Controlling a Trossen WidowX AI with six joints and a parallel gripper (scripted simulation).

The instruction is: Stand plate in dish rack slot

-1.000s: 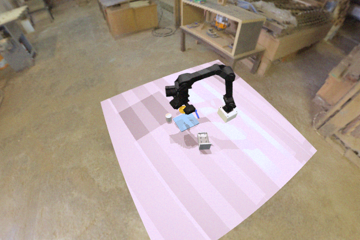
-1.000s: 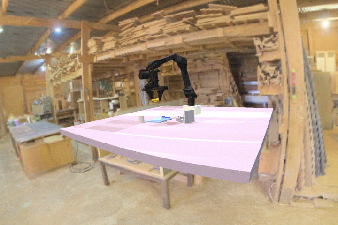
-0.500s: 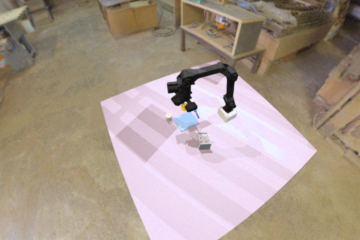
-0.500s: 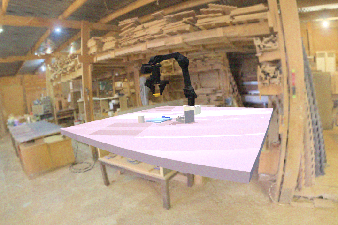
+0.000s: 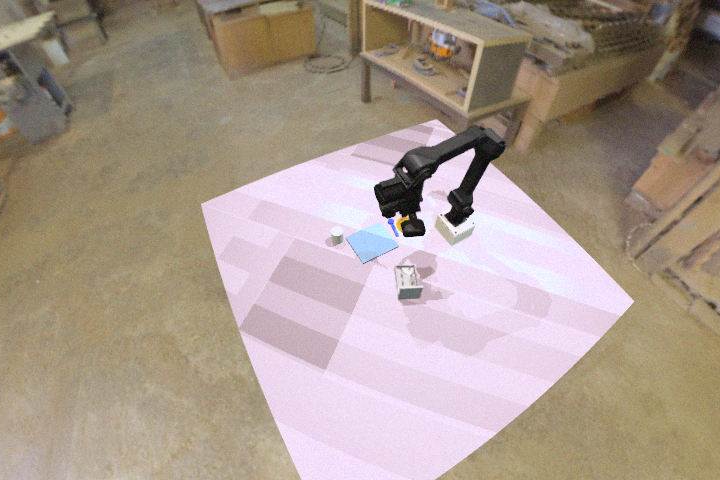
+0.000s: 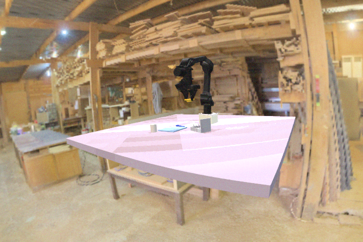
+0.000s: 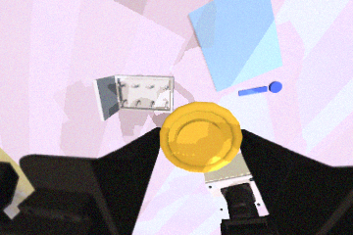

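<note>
My gripper tip is now 160 mm above the grey dish rack, 90 mm to the right of it and 40 mm short of it. The rest, counted from my gripper tip: blue spoon (180 mm below, 130 mm to the right, 70 mm behind); then yellow plate (10 mm above); then light blue mat (180 mm below, 110 mm to the right, 40 mm ahead).
</note>
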